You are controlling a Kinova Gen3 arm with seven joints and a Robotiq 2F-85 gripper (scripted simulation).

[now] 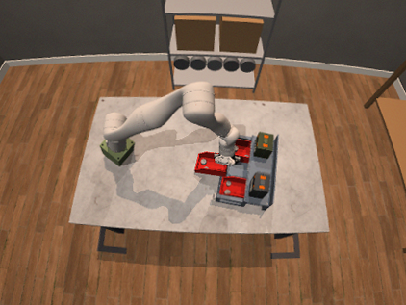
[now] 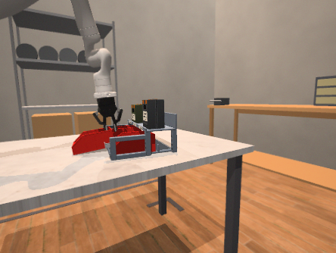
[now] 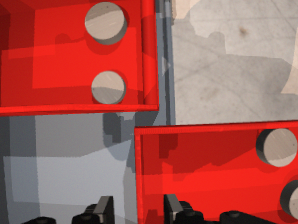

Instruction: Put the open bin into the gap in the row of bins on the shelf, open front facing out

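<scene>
Now: the grey round part 10 cm behind my hand, 2 cm to the right of it and 8 cm below it. Also, from my hand: black tool case 16 cm ahead, 13 cm to the right, 7 cm above; grey shelf 10 cm ahead, 3 cm below.
</scene>
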